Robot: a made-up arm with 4 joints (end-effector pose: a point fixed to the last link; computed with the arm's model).
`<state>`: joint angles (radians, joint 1 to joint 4).
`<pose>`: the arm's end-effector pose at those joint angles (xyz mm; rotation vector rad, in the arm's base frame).
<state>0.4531 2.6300 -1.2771 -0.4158</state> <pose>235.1 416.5 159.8 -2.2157 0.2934 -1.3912</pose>
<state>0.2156 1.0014 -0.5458 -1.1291</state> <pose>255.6 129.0 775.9 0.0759 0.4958 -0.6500</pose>
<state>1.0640 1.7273 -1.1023 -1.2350</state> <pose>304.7 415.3 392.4 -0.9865 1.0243 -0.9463</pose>
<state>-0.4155 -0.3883 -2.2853 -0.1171</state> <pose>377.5 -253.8 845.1 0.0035 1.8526 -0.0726</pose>
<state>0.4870 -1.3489 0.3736 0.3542</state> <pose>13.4 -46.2 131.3 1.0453 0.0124 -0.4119</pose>
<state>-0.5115 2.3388 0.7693 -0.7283</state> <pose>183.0 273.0 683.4 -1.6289 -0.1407 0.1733</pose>
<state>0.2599 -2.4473 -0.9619 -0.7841</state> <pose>176.2 29.5 -18.8 -2.8518 -0.8989 -0.9440</pose>
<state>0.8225 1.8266 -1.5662 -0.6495</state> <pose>348.1 428.4 334.5 -1.6065 1.0761 -1.3436</pose>
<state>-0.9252 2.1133 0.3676 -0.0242</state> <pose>94.6 278.8 685.0 -2.0899 -0.5001 -0.7611</pose>
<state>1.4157 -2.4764 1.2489 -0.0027</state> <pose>-85.8 349.5 248.1 1.0128 -0.3378 -2.4453</pose>
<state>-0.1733 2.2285 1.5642 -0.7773</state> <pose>329.9 160.2 737.3 -1.1505 0.1194 1.2759</pose>
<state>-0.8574 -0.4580 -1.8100 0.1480</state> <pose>148.0 -263.9 915.9 -0.1971 0.9433 0.1519</pose>
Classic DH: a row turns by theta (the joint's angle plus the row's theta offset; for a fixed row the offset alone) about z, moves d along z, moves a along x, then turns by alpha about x. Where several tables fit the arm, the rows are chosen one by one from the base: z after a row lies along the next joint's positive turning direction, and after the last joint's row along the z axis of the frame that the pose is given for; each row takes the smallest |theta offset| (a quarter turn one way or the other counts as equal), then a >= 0, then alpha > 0; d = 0 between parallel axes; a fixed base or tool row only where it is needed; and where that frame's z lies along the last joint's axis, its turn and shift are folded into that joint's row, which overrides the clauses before.
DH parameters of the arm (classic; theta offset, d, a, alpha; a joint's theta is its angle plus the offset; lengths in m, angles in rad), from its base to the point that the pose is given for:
base (fixed): -0.186 0.5535 0.0421 -1.5935
joint 1: 1.4793 0.0745 0.1329 -1.6419
joint 2: 0.0973 -0.2669 -0.1205 -1.7733
joint 3: -0.0743 0.304 0.0217 1.6498
joint 4: 1.4248 0.2079 -0.0326 -1.6085
tool (fixed): 1.5682 -0.0046 0 0

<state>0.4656 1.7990 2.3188 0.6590</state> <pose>533.2 66.9 455.3 -0.7167 -1.4511 1.5241</pose>
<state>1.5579 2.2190 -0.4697 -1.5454</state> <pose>80.8 463.0 408.5 -0.7902 1.3497 -0.0769</pose>
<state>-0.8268 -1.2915 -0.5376 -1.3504</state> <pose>361.5 -330.3 509.1 2.0189 0.3202 0.9944</pose>
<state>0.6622 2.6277 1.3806 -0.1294</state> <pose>340.9 234.8 441.2 -1.3311 0.3496 1.9084</pose>
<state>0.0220 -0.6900 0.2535 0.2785</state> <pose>165.2 -226.5 318.2 0.4386 -0.2648 -0.0337</pose>
